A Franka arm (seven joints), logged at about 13 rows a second.
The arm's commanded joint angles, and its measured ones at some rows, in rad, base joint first. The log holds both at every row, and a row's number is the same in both.
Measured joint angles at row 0:
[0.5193 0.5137 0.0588 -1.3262 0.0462 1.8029 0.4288]
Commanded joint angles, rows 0 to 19:
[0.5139 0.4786 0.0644 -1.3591 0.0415 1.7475 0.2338]
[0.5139 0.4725 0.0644 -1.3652 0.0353 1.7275 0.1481]
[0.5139 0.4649 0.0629 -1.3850 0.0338 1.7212 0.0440]
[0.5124 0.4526 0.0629 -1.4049 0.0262 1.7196 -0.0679]
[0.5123 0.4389 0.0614 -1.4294 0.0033 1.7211 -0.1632]
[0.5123 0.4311 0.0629 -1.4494 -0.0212 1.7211 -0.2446]
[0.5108 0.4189 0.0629 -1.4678 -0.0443 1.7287 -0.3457]
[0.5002 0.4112 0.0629 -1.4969 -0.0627 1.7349 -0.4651]
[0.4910 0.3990 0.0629 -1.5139 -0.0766 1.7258 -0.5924]
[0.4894 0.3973 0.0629 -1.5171 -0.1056 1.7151 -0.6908]
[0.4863 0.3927 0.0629 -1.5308 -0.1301 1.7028 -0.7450]
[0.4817 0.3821 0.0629 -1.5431 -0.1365 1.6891 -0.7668]
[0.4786 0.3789 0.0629 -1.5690 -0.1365 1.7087 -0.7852]
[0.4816 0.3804 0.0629 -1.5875 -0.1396 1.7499 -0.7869]
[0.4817 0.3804 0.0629 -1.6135 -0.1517 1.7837 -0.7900]
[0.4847 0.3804 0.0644 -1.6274 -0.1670 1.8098 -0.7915]
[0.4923 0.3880 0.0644 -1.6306 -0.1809 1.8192 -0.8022]
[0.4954 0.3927 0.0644 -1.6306 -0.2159 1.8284 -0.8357]
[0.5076 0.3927 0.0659 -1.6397 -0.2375 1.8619 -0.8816]
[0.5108 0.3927 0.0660 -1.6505 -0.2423 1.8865 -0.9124]
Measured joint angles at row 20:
[0.5068 0.4156 0.0588 -1.6102 -0.2067 1.8377 -0.8434]
